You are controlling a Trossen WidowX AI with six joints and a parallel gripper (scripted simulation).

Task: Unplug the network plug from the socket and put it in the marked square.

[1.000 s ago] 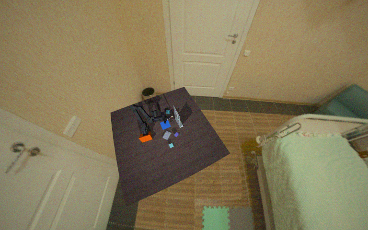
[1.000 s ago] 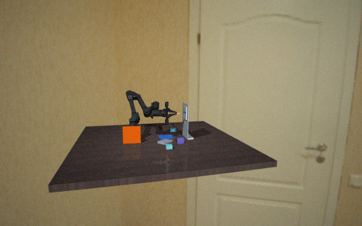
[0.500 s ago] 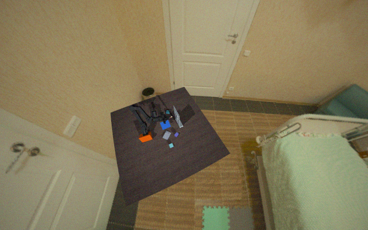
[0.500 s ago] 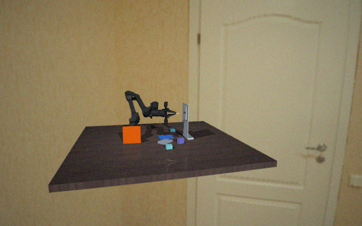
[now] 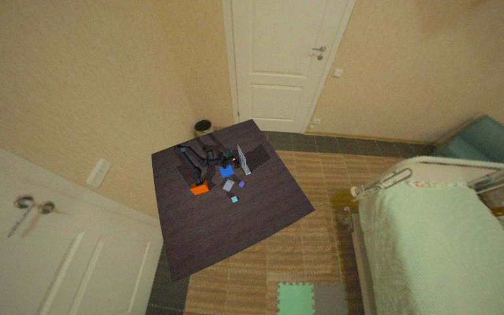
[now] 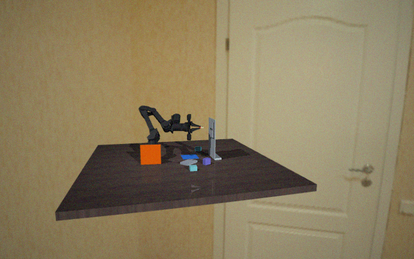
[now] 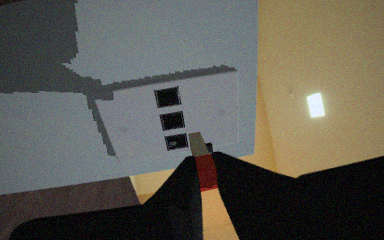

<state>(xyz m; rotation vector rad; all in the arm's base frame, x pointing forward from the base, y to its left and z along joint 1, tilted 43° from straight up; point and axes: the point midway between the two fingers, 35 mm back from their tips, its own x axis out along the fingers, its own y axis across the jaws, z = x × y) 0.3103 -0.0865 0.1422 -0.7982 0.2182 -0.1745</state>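
My gripper tip is now 230 mm above the blue marked square, 70 mm past it and 50 mm to the right of it. The rest, counted from my gripper tip: network plug: right at my gripper tip; purple cube: 210 mm below, 160 mm to the right; grey upright panel: 100 mm below, 90 mm ahead, 10 mm to the right.
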